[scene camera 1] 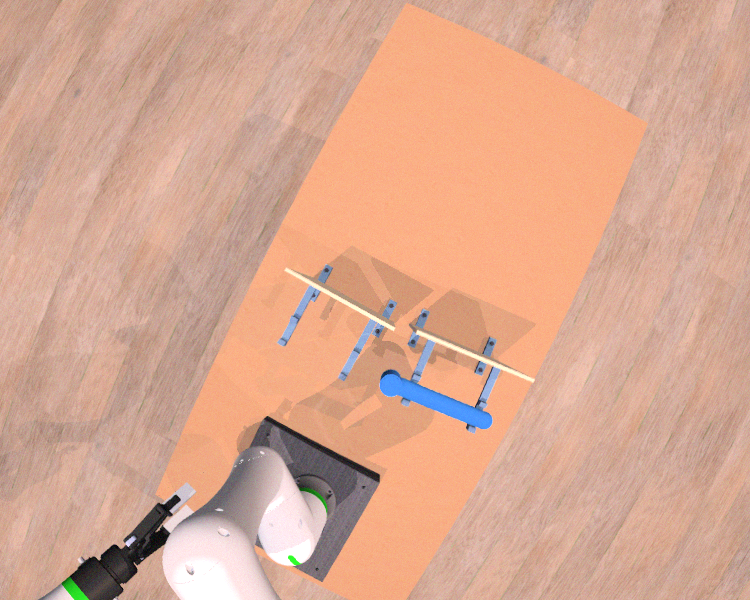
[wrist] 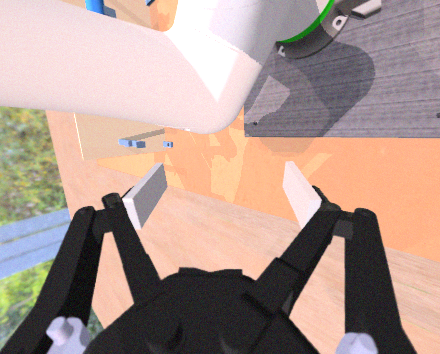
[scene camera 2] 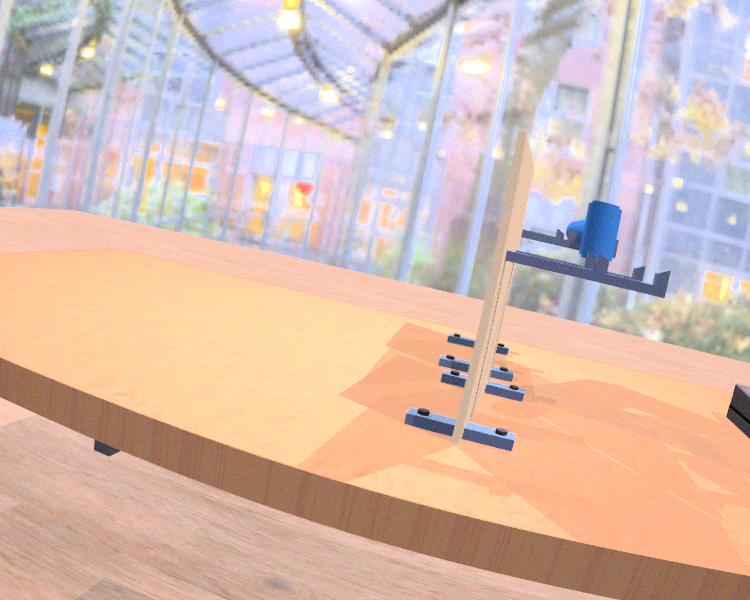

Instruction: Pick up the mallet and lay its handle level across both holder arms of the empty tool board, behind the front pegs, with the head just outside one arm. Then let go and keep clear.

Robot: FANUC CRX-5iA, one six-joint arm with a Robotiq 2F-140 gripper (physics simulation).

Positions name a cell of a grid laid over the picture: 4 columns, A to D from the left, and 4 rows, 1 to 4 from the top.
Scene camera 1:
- my gripper: B4
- blue mallet: C3
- tool board: B2
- tool board: C3
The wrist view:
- my gripper: C2
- tool board: A2
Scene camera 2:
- blue mallet: D2
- tool board: C3
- tool board: D2
